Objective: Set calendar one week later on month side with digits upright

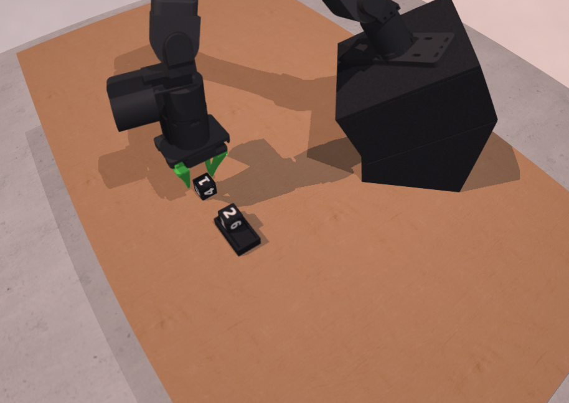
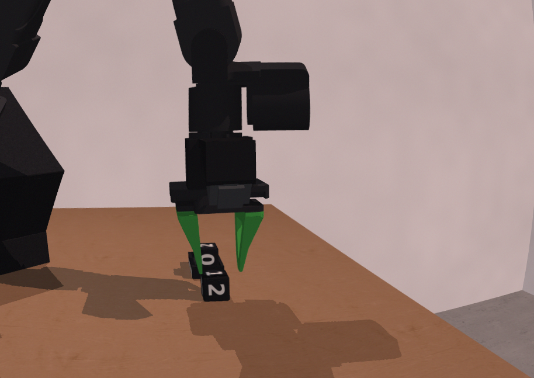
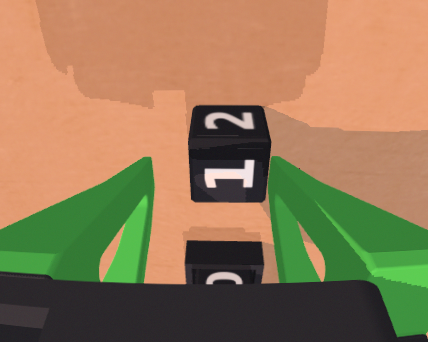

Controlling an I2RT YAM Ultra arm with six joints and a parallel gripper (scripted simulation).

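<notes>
The black tray lies 110 mm to the left of my hand, 30 mm below it and 20 mm ahead of it.
</notes>
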